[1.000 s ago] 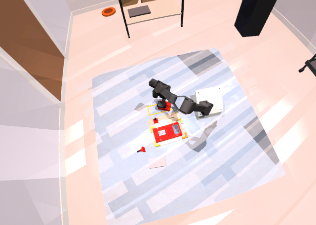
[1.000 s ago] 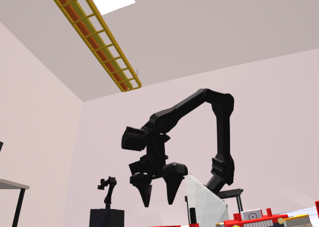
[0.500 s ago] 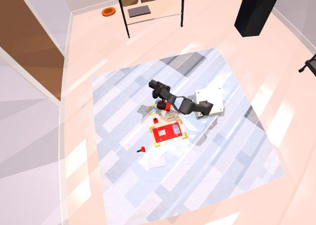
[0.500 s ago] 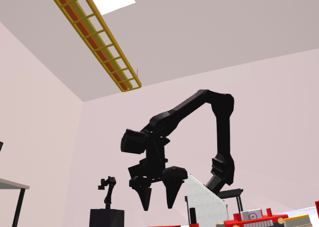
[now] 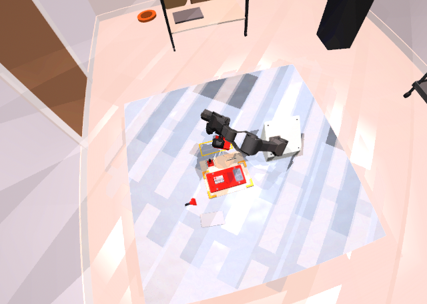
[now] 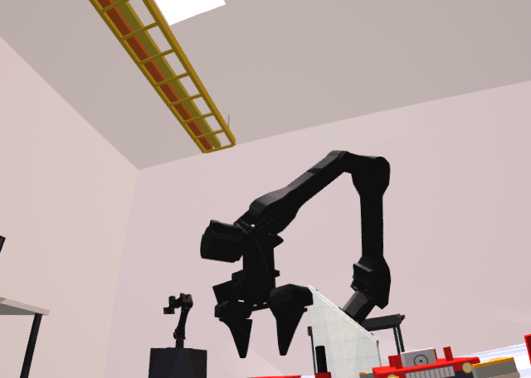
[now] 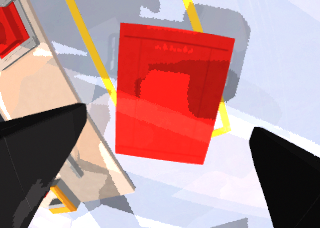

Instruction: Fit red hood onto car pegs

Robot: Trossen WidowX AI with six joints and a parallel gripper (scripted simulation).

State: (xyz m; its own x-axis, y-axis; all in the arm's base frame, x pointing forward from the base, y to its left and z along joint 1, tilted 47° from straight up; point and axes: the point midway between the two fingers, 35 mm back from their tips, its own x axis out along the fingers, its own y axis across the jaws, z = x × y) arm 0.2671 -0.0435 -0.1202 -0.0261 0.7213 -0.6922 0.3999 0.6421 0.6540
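The red hood lies 4 cm below my gripper tip. The rest, counted from my gripper tip: grey engine block 6 cm ahead, 23 cm to the left, 3 cm below; jig 2 cm ahead, 21 cm to the left, 5 cm below.
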